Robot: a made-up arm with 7 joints.
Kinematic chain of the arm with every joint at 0, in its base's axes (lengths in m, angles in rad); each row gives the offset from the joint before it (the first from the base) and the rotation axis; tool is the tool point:
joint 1: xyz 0 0 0.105 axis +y
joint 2: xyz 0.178 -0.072 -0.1 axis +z
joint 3: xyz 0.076 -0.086 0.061 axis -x
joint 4: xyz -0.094 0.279 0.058 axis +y
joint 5: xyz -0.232 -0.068 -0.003 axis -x
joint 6: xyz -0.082 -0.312 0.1 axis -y
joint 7: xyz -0.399 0 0.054 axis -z
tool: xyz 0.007 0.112 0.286
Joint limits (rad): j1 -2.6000..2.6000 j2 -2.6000..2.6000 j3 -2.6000..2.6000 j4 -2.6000..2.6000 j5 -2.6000..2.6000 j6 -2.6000..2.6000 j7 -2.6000..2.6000
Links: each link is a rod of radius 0.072 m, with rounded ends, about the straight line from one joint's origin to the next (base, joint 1, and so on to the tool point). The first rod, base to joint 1, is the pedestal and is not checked.
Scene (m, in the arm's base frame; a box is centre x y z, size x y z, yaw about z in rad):
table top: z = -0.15
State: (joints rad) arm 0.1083 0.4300 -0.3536 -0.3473 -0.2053 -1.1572 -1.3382
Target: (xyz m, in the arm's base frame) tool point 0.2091 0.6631 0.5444
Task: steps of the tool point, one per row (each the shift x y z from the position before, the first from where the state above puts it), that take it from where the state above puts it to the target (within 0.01 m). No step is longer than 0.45 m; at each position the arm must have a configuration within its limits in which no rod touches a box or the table.
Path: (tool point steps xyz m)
1: -0.1023 0.2724 0.2257
2: 0.0035 0.3774 0.0990
3: 0.1075 0.3897 -0.0713
4: 0.1627 0.3072 -0.2427

